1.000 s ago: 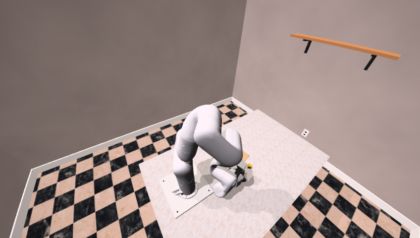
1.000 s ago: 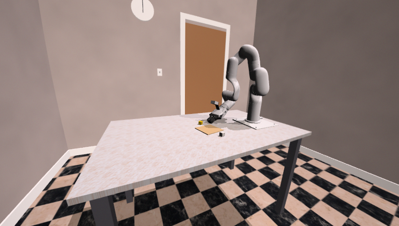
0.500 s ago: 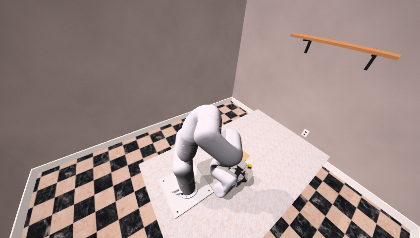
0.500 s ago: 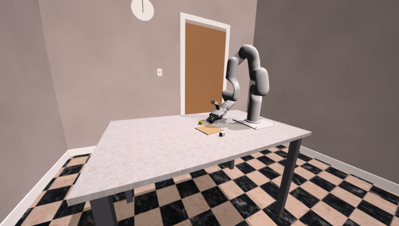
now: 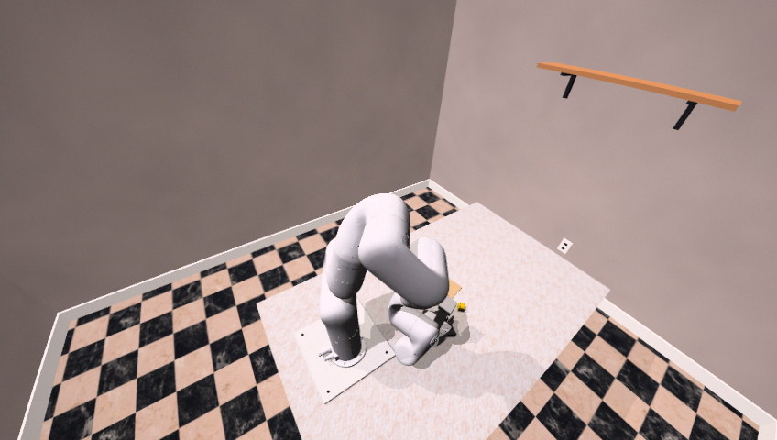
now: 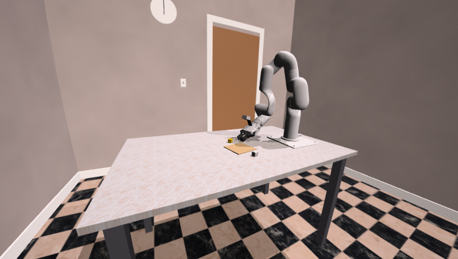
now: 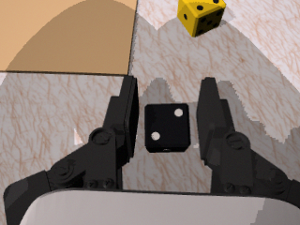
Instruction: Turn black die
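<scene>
Right now my hand is 1 cm above the black die. Also, from my hand: white die (25 cm to the left, 5 cm ahead, 1 cm below); then tan mat (12 cm to the left, 7 cm ahead, 2 cm below); then yellow die (9 cm ahead, 1 cm below).
</scene>
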